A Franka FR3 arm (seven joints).
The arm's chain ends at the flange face. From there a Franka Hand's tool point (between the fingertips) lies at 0.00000 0.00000 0.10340 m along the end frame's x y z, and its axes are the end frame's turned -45 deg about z.
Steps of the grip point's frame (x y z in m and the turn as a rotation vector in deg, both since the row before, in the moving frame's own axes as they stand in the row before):
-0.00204, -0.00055, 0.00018, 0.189, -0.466, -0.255
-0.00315, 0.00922, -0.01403, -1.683, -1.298, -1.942
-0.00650, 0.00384, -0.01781, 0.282, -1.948, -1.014
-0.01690, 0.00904, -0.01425, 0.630, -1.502, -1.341
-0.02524, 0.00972, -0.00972, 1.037, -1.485, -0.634
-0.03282, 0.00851, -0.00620, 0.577, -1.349, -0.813
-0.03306, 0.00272, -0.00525, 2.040, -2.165, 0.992
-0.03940, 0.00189, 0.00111, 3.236, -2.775, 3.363
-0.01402, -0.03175, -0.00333, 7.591, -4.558, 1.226
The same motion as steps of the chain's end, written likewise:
-0.00100, 0.00070, 0.00018, -0.196, -0.463, -0.255
0.00374, 0.00495, -0.01396, -2.108, 0.272, -1.942
0.00095, 0.00516, -0.01775, -1.178, -1.577, -1.014
-0.00285, 0.01720, -0.01421, -0.617, -1.508, -1.341
-0.00776, 0.02413, -0.00967, -0.317, -1.783, -0.634
-0.01474, 0.02822, -0.00617, -0.546, -1.362, -0.813
-0.01609, 0.02519, -0.00511, -0.088, -2.973, 0.992
-0.01888, 0.03001, 0.00140, 0.326, -4.250, 3.363
-0.01697, -0.00852, -0.00210, 2.145, -8.591, 1.226

